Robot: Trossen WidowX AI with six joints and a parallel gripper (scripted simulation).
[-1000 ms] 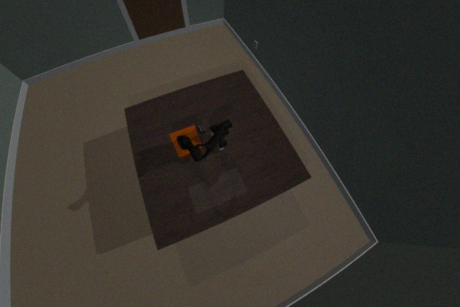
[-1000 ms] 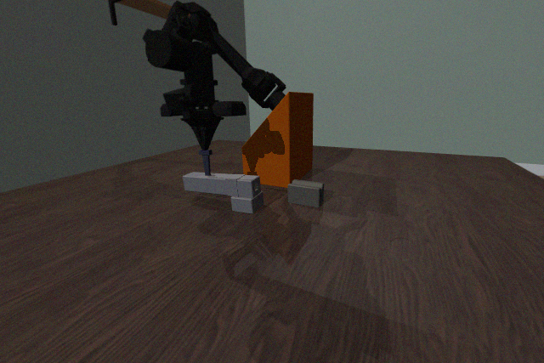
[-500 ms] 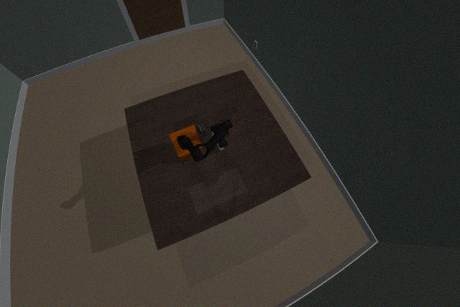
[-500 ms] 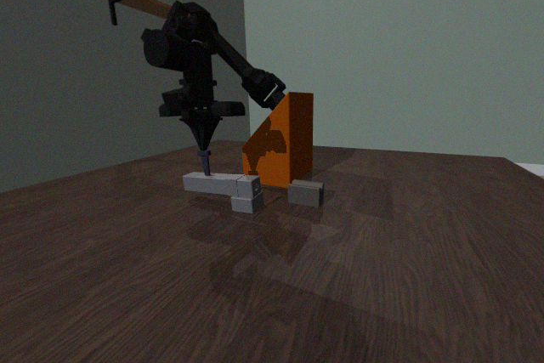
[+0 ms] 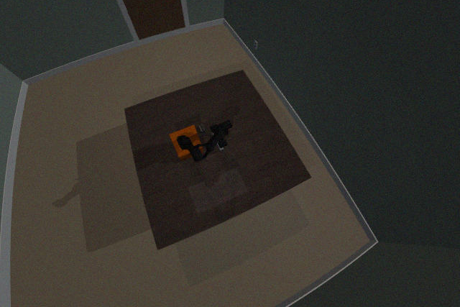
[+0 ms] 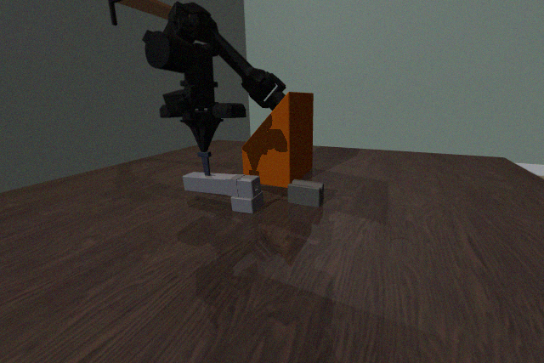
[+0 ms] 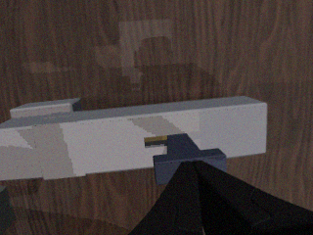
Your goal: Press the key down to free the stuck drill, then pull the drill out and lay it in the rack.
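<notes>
The dark key lies 3 cm below my gripper tip. Also, from my gripper tip: rack: 19 cm to the left, 11 cm behind, 9 cm below; drill: 7 cm below, 6 cm to the left, 1 cm behind; grey housing: 8 cm below, 4 cm to the left, 1 cm behind.
</notes>
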